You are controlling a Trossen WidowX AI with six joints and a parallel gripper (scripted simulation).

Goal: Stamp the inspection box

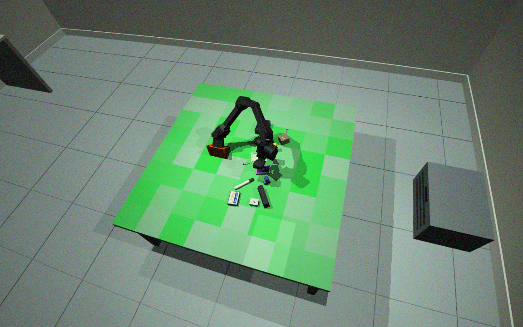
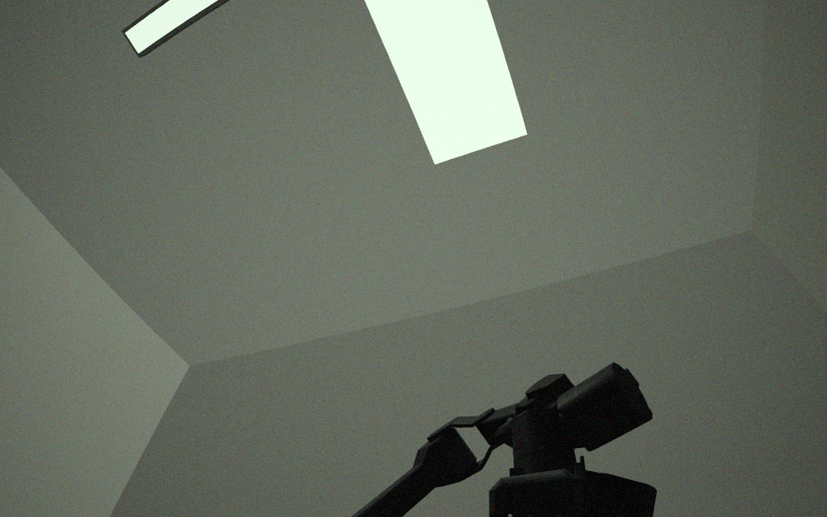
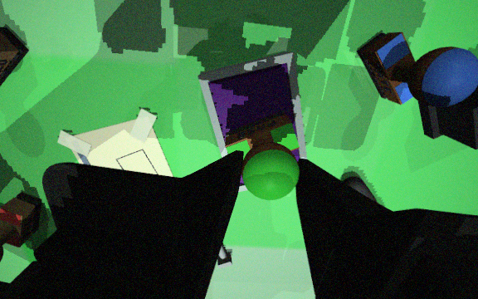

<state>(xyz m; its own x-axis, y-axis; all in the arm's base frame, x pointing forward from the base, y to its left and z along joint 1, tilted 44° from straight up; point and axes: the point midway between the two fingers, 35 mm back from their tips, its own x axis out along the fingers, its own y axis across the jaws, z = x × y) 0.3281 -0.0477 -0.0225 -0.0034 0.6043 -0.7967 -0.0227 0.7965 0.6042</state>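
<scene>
The purple ink pad lies 60 mm below my gripper tip. Round my gripper tip: cream card 60 mm behind, 100 mm to the left, 60 mm below; then green-knobbed stamp 20 mm below; then blue-knobbed stamp 50 mm ahead, 80 mm to the right, 40 mm below.
</scene>
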